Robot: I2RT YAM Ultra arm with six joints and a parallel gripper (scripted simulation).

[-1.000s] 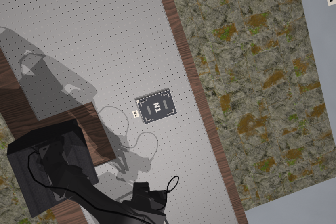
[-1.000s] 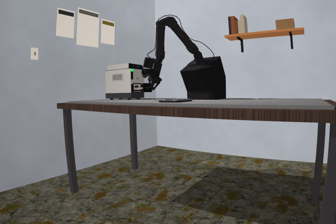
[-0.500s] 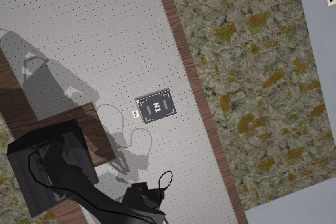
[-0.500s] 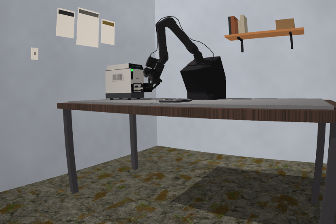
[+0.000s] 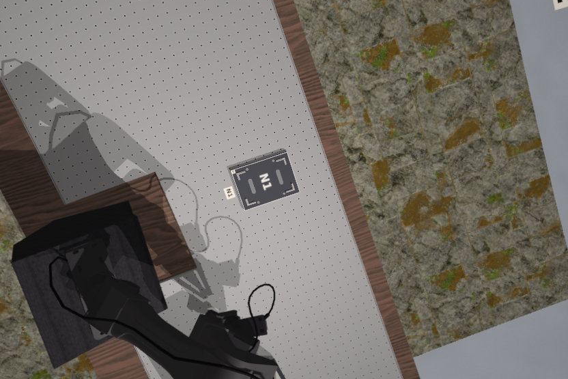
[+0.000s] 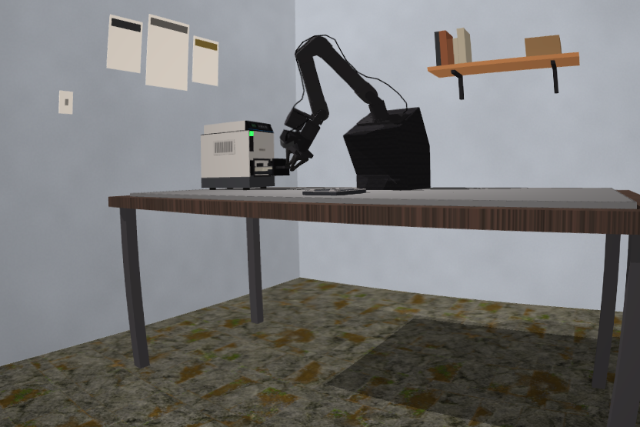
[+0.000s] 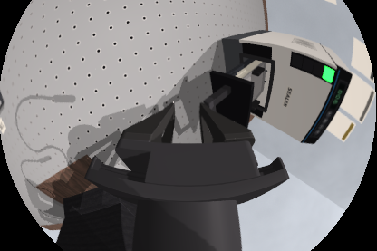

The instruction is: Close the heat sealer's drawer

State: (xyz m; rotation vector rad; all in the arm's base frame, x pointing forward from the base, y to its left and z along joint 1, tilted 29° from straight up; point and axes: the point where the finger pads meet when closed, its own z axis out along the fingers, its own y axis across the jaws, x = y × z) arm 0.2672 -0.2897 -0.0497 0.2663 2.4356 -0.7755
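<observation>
My hand is 150 mm to the left of the sealer drawer, 20 mm past it and 10 mm above it. From my hand the other things lie so: label tag 360 mm to the left, 90 mm below, 70 mm ahead.
</observation>
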